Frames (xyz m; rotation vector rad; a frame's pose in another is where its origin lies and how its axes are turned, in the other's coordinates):
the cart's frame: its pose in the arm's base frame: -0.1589 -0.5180 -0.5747 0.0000 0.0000 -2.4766
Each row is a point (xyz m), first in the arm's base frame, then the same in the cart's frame.
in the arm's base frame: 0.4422 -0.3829 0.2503
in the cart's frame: -0.5564 0.2646 0.8250
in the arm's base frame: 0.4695 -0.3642 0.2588
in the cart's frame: -0.5894 0.2667 0.8335
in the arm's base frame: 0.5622 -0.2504 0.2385
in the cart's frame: -0.7326 0.2344 0.8132
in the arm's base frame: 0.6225 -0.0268 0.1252
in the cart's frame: -0.9180 0.0956 0.6999
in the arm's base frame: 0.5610 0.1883 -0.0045
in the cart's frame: -1.0023 -0.1116 0.5702
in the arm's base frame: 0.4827 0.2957 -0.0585
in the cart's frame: -1.0070 -0.2444 0.5162
